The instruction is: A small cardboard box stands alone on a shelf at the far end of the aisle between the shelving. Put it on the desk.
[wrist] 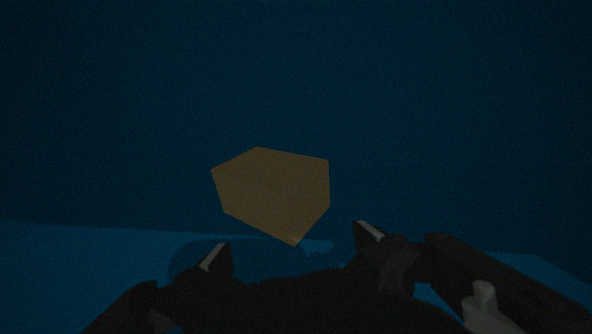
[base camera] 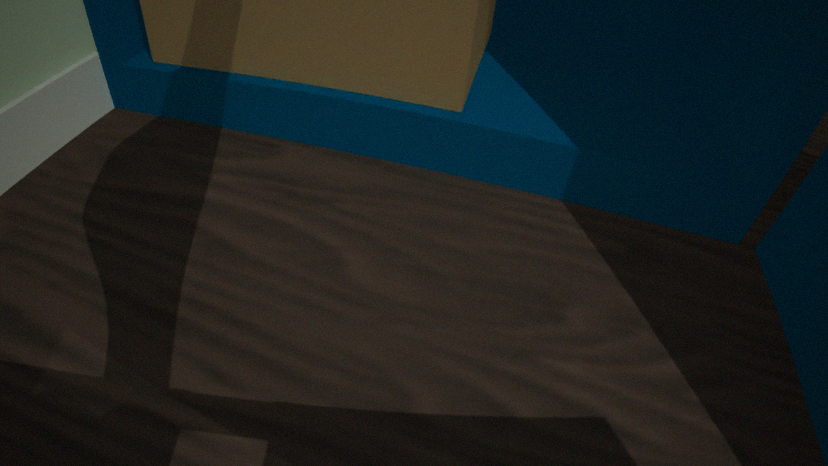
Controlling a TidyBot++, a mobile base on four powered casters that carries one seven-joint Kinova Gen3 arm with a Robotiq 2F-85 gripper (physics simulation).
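Places are measured from the arm's base along level axes (x down, y left, z ahead), in metres.
Pixels of known places: gripper, fingertip midpoint: (wrist: 293, 245).
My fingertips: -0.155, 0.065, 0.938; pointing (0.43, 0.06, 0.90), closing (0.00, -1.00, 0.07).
Ahead of a thing's pixels: the offset from my fingertips to its top centre, as dx, dy, dz. "*": to the spot under its first point. Level surfaces: height alone.
A small brown cardboard box @[-0.033, +0.018, +0.066] (wrist: 272, 192) stands on a blue shelf @[dx +0.017] (wrist: 90, 250) in the wrist view, with a corner turned toward the gripper. My gripper (wrist: 293, 245) is open, with its two fingertips spread wide. The box shows beyond the fingertips, a little left of their middle, and nothing is between them. The gap in depth between fingertips and box is hard to judge in the dim light. The desk does not show in either view.
In the base view, a large cardboard box @[* +0.418, +0.022, -0.289] (base camera: 330, 46) stands on the low blue shelf board (base camera: 347, 127). A dark blue panel @[dx +0.475] (base camera: 648, 104) is at the right, and a pale green wall with a white baseboard (base camera: 46, 121) at the left. Shadows cross the wooden floor @[dx +0.551] (base camera: 376, 277).
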